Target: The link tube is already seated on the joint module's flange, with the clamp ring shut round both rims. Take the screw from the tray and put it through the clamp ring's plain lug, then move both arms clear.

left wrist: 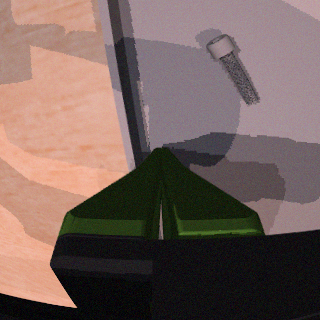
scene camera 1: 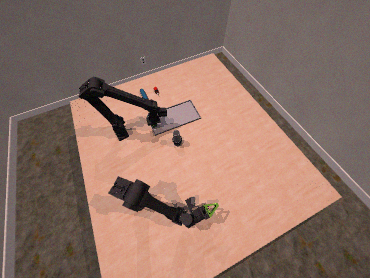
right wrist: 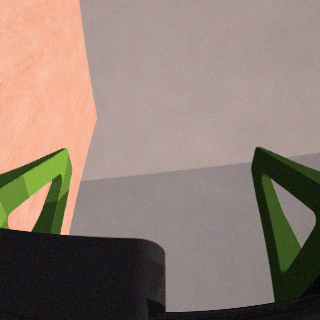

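Note:
The steel screw lies on its side in the tray, its head toward the upper left in the left wrist view. My left gripper is shut and empty; its fingertips point at the tray near its dark side wall, apart from the screw. In the scene view its fingers are hidden by the arm. The dark joint module with the link tube stands on the table just below the tray; the clamp ring and its lug are too small to tell. My right gripper is open and empty, far from the tray.
A blue object and a small red object lie on the table above the tray in the scene view. The left arm reaches across beside them to the tray's left end. Grey walls stand behind and at the right of the table.

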